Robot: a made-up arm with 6 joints. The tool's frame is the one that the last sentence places. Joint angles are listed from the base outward.
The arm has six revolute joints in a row. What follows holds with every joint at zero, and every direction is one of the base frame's. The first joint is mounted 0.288 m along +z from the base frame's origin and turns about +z. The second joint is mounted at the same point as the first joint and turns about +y. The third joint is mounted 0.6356 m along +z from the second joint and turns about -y. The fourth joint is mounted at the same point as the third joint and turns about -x. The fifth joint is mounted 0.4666 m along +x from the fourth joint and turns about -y. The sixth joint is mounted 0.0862 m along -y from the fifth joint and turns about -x. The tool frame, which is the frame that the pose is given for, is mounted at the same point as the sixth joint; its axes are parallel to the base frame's.
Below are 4 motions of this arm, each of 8 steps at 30 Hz.
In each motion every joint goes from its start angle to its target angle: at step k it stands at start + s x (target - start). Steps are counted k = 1, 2, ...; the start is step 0. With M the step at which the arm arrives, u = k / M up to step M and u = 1 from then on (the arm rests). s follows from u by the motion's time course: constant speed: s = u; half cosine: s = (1 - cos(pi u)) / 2; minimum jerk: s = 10 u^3 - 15 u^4 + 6 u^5.
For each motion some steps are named. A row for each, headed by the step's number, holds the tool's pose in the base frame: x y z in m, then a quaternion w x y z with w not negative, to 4 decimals.
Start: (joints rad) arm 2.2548 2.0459 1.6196 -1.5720 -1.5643 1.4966
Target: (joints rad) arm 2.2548 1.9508 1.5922 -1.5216 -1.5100 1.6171
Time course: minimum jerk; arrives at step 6
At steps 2, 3, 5, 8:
2: -0.6085 0.7476 -0.2573 0.3190 0.0825 -0.2131 -0.9198
3: -0.6155 0.7582 -0.2336 0.3150 0.0817 -0.1849 -0.9273
5: -0.6259 0.7742 -0.1951 0.3082 0.0804 -0.1391 -0.9376
8: -0.6267 0.7754 -0.1921 0.3077 0.0803 -0.1356 -0.9383

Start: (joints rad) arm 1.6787 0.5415 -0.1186 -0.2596 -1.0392 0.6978
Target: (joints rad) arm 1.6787 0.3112 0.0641 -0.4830 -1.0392 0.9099
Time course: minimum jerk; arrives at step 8
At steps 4, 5, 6, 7, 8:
4: 0.0079 0.6733 0.6341 0.2589 -0.5214 0.3073 0.7527
5: 0.0075 0.6613 0.6818 0.2686 -0.4919 0.2678 0.7837
6: 0.0073 0.6498 0.7182 0.2752 -0.4688 0.2358 0.8055
7: 0.0073 0.6431 0.7367 0.2783 -0.4570 0.2189 0.8160
8: 0.0073 0.6418 0.7401 0.2789 -0.4548 0.2157 0.8179

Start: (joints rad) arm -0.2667 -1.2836 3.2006 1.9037 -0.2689 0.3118
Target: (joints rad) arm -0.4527 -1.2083 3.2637 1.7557 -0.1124 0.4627
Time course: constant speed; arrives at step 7
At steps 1, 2, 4, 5, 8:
1: -0.5993 0.2086 0.0016 0.2981 -0.5538 0.4879 0.6053
2: -0.5925 0.2223 0.0080 0.3121 -0.5407 0.4907 0.6078
4: -0.5778 0.2488 0.0209 0.3409 -0.5151 0.4949 0.6111
5: -0.5699 0.2617 0.0273 0.3558 -0.5028 0.4963 0.6119
8: -0.5534 0.2868 0.0400 0.3862 -0.4789 0.4977 0.6114

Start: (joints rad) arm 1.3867 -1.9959 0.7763 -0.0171 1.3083 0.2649
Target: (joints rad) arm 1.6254 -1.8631 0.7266 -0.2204 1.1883 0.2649
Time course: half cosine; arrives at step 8
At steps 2, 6, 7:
2: -0.0654 -1.0145 0.2209 0.2555 -0.6407 0.6301 0.3567
6: 0.1043 -0.9986 0.3411 0.1791 -0.7510 0.5743 0.2723
7: 0.1296 -0.9924 0.3592 0.1685 -0.7665 0.5634 0.2582

